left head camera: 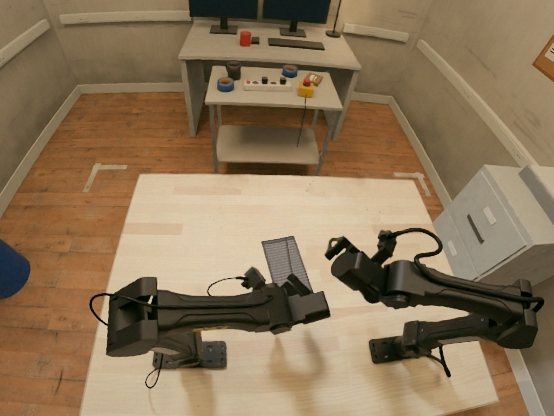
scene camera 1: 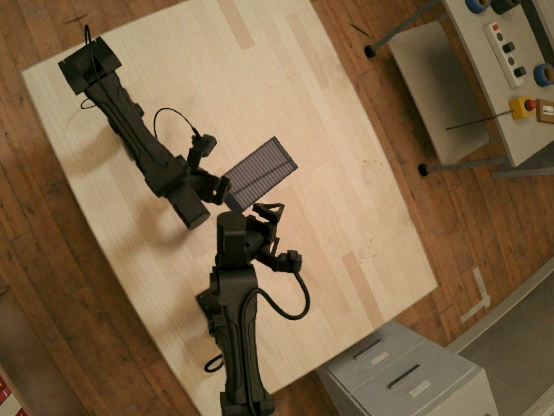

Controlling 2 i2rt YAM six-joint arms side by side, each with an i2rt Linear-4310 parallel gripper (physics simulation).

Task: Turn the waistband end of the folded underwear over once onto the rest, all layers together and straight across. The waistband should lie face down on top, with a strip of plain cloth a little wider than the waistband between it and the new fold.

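The folded underwear [left head camera: 283,257] [scene camera 1: 260,172] lies flat as a narrow rectangle of dark grey striped cloth, with a lengthwise edge line along it. A plain darker band, the waistband [scene camera 1: 234,202], shows at its near end in scene camera 1; the left arm partly hides that end in the left head camera. My left gripper [left head camera: 296,286] [scene camera 1: 219,190] is open, over or beside the waistband end. My right gripper [left head camera: 345,247] [scene camera 1: 274,228] is open and empty, to the right of the cloth and apart from it. The fingertips of the left gripper are mostly hidden.
Both arms stand on the light wooden table [left head camera: 200,210] [scene camera 1: 350,200]. Their wrists are close together near the waistband end. A grey drawer cabinet [left head camera: 480,215] [scene camera 1: 400,370] stands by the table's right side. A small cart [left head camera: 275,100] with tape rolls and a power strip stands beyond the table.
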